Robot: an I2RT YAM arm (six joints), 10 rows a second.
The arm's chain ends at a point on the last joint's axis. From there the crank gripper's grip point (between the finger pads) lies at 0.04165 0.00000 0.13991 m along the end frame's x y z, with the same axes.
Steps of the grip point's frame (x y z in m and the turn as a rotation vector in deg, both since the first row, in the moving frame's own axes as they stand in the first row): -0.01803, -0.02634, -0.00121, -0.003, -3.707, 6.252; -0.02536, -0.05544, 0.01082, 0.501, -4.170, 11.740; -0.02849, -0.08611, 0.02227, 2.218, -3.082, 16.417; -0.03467, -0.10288, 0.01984, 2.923, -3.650, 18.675; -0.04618, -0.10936, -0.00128, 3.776, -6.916, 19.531
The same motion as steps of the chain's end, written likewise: -0.00867, -0.03039, -0.00360, -0.003, -3.707, 6.252; -0.01440, -0.06164, 0.00815, 0.501, -4.170, 11.740; -0.02009, -0.09142, 0.02014, 2.218, -3.082, 16.417; -0.02480, -0.10769, 0.01735, 2.923, -3.650, 18.675; -0.02853, -0.11122, -0.00535, 3.776, -6.916, 19.531
